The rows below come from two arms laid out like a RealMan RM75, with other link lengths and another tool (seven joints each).
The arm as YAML. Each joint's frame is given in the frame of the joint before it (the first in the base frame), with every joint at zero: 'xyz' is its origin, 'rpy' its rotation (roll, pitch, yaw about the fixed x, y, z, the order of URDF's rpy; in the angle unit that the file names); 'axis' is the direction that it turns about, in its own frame. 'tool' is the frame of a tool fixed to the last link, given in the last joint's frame.
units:
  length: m
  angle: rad
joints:
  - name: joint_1
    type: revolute
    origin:
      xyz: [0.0, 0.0, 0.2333]
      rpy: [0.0, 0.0, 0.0]
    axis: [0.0, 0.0, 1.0]
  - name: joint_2
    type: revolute
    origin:
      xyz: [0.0, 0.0, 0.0]
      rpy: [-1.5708, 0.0, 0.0]
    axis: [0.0, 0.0, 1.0]
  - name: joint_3
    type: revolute
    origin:
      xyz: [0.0, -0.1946, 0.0]
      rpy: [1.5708, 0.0, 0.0]
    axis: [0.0, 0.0, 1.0]
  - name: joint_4
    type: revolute
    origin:
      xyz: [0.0, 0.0, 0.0]
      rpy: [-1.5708, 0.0, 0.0]
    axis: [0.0, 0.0, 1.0]
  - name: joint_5
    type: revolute
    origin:
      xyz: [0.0, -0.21, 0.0]
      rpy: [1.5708, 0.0, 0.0]
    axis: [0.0, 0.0, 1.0]
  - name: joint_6
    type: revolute
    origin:
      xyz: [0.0, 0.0, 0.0]
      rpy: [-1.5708, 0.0, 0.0]
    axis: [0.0, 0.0, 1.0]
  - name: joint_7
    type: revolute
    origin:
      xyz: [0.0, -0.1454, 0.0]
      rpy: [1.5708, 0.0, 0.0]
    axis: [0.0, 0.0, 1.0]
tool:
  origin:
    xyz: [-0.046, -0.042, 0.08]
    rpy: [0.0, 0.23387, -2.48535]
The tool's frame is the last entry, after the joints.
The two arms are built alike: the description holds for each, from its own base.
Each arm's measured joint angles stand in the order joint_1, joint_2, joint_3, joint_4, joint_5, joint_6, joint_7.
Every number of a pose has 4 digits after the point.
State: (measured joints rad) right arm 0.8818 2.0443 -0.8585 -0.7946 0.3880 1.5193 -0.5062; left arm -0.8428 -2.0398 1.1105 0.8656 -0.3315 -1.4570 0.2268
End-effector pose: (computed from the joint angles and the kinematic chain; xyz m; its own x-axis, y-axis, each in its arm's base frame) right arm 0.2348 0.4215 -0.0306 0.1437 0.9037 0.4032 0.9027 -0.2867 0.3209; left arm -0.2810 0.3353 -0.0130 -0.5476 -0.6323 0.5480 -0.4592 0.7746 0.4349
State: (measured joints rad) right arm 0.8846 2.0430 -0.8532 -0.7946 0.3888 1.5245 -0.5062; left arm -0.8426 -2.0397 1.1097 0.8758 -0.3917 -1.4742 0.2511
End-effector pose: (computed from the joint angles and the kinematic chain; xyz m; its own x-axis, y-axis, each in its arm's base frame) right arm 0.2338 0.4215 -0.0301 0.1467 0.9038 0.4019 0.9037 -0.2877 0.3172; left arm -0.2701 0.3347 -0.0210 -0.5906 -0.6092 0.5292 -0.4675 0.7928 0.3909
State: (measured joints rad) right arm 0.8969 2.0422 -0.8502 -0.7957 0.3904 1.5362 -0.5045; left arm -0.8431 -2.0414 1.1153 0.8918 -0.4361 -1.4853 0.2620
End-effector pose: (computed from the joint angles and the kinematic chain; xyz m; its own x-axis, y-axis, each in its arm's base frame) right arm 0.2283 0.4224 -0.0304 0.1429 0.9075 0.3949 0.9070 -0.2798 0.3149; left arm -0.2597 0.3358 -0.0266 -0.6239 -0.5906 0.5118 -0.4662 0.8069 0.3628
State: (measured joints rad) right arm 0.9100 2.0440 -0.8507 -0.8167 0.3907 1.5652 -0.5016; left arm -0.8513 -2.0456 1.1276 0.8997 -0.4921 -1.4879 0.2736
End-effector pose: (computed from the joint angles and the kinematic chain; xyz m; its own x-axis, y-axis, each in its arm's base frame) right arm 0.2192 0.4229 -0.0290 0.1301 0.9144 0.3834 0.9116 -0.2624 0.3165; left arm -0.2454 0.3378 -0.0358 -0.6659 -0.5630 0.4895 -0.4585 0.8265 0.3268
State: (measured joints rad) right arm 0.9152 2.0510 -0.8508 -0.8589 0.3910 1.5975 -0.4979; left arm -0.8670 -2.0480 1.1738 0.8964 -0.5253 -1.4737 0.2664
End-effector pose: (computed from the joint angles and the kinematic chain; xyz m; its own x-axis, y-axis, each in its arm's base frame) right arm 0.2091 0.4238 -0.0255 0.1136 0.9181 0.3798 0.9172 -0.2438 0.3150; left arm -0.2351 0.3405 -0.0439 -0.6870 -0.5316 0.4955 -0.4320 0.8470 0.3097
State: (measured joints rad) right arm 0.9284 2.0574 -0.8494 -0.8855 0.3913 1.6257 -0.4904; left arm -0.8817 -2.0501 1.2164 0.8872 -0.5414 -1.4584 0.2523
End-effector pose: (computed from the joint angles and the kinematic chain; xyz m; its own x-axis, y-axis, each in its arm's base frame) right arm 0.1986 0.4239 -0.0246 0.1027 0.9228 0.3713 0.9220 -0.2284 0.3127; left arm -0.2294 0.3415 -0.0501 -0.6928 -0.5112 0.5086 -0.4122 0.8595 0.3022
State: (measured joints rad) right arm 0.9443 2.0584 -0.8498 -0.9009 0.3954 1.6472 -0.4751; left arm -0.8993 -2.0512 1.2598 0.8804 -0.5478 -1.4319 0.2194
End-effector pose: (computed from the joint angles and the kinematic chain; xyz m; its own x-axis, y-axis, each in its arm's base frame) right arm 0.1894 0.4247 -0.0234 0.0995 0.9251 0.3664 0.9248 -0.2219 0.3090; left arm -0.2236 0.3454 -0.0548 -0.6917 -0.5058 0.5155 -0.3958 0.8626 0.3152
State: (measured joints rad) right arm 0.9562 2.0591 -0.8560 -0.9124 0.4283 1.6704 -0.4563; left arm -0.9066 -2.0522 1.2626 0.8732 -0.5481 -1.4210 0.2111
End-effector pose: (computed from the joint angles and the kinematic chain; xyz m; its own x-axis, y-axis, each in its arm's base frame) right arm 0.1767 0.4234 -0.0261 0.1075 0.9297 0.3522 0.9342 -0.2156 0.2842; left arm -0.2219 0.3472 -0.0564 -0.6921 -0.5094 0.5113 -0.3962 0.8603 0.3209
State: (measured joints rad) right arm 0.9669 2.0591 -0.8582 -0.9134 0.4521 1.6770 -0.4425; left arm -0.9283 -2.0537 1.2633 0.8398 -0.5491 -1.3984 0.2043
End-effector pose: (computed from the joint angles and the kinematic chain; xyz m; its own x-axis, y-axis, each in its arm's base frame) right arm 0.1678 0.4237 -0.0284 0.1142 0.9311 0.3463 0.9408 -0.2134 0.2635; left arm -0.2201 0.3496 -0.0608 -0.6914 -0.5130 0.5086 -0.3984 0.8581 0.3239
